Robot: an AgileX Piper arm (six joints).
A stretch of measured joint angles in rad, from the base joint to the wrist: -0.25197, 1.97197, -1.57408, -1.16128, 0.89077, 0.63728; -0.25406, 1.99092, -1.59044, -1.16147, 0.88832, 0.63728; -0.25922, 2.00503, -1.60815, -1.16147, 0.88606, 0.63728; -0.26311, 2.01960, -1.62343, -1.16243, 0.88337, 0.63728; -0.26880, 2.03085, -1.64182, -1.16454, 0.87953, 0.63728; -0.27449, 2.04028, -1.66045, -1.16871, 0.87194, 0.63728; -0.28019, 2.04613, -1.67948, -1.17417, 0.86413, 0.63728; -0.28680, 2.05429, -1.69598, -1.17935, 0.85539, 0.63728; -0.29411, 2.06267, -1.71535, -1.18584, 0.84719, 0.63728; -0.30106, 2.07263, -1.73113, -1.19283, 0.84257, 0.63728; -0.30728, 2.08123, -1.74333, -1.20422, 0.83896, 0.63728
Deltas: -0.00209, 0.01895, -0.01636, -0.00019, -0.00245, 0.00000; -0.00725, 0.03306, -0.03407, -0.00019, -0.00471, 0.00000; -0.01114, 0.04763, -0.04935, -0.00115, -0.00740, 0.00000; -0.01683, 0.05888, -0.06774, -0.00326, -0.01124, 0.00000; -0.02252, 0.06831, -0.08637, -0.00743, -0.01883, 0.00000; -0.02822, 0.07416, -0.10540, -0.01289, -0.02664, 0.00000; -0.03483, 0.08232, -0.12190, -0.01807, -0.03538, 0.00000; -0.04214, 0.09070, -0.14127, -0.02456, -0.04358, 0.00000; -0.04909, 0.10066, -0.15705, -0.03155, -0.04820, 0.00000; -0.05531, 0.10926, -0.16925, -0.04294, -0.05181, 0.00000
